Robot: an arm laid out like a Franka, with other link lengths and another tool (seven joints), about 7 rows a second.
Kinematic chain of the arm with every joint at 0, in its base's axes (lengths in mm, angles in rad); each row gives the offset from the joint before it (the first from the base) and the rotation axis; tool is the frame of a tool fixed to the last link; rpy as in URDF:
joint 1: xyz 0 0 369.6 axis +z
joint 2: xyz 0 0 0 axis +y
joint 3: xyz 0 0 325.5 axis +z
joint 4: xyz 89.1 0 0 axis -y
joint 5: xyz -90.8 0 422.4 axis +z
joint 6: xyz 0 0 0 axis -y
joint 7: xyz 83.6 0 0 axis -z
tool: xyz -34 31 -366.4 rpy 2.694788 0 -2.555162
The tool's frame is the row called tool.
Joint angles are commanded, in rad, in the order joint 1, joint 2, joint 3, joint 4, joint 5, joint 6, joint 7. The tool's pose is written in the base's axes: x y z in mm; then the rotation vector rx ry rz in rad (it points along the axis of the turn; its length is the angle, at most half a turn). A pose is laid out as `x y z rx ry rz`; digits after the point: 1 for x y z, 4 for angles.
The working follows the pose.
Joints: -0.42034, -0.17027, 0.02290, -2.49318, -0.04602, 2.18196, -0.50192
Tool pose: 358.4 -153.8 114.8 0.9465 -2.6067 -0.6902
Where each joint sits with the arm in this pose, in the base's axes (m; each line is computed from the numbers above, not from the rounded line before):
joint 1: 0.0000 0.0000 0.3696
joint 2: 0.0000 0.0000 0.3696
joint 3: -0.0504 0.0225 0.6904
joint 4: 0.0306 -0.0115 0.7055
joint 5: 0.3718 -0.1558 0.4832
joint 6: 0.3718 -0.1558 0.4832
joint 7: 0.4490 -0.1858 0.4714
the tool: 0.3584 -0.1538 0.1148

